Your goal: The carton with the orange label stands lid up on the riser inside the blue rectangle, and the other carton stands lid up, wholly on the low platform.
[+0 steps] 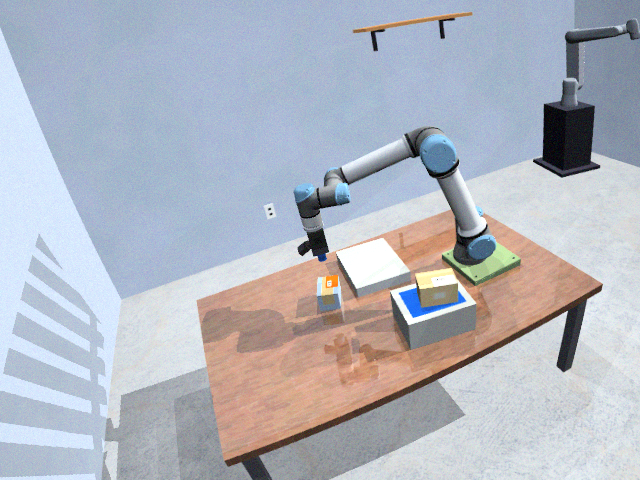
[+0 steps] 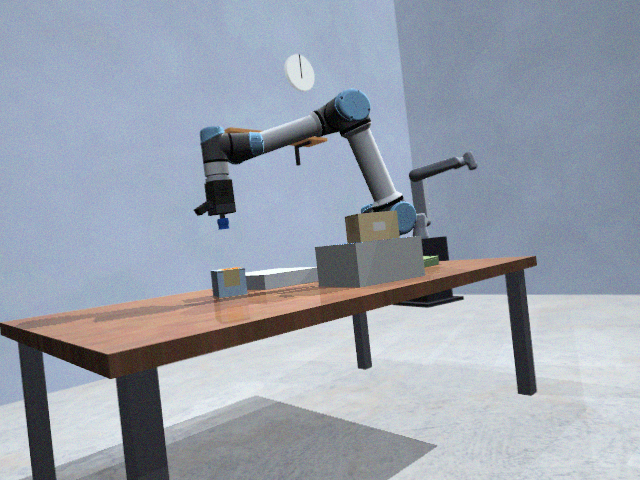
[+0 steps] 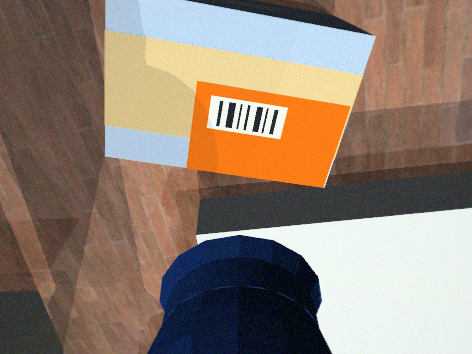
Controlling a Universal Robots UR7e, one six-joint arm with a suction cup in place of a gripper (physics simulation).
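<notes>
My gripper (image 1: 322, 257) (image 2: 223, 223) (image 3: 240, 280), a blue suction cup pointing down, holds nothing and hangs above the orange-label carton with a gap. That light-blue carton (image 1: 329, 299) (image 2: 229, 283) (image 3: 150, 100) stands upright on the table beside the low platform, its tan tape and orange barcode label on top. The low platform (image 1: 372, 263) (image 2: 289, 277) (image 3: 400, 270) is a white slab with no carton on it. The other carton (image 1: 436, 293) (image 2: 372, 227), tan with a white label on top, stands on the grey riser (image 1: 442, 328) (image 2: 338, 266), over part of the blue rectangle (image 1: 413, 304).
The wooden table (image 1: 289, 382) (image 2: 155, 330) bears these things. The arm's base stands on a green plate (image 1: 480, 273) behind the riser. A wall shelf (image 1: 413, 22) and a second robot on a black pedestal (image 1: 567, 136) are in the background.
</notes>
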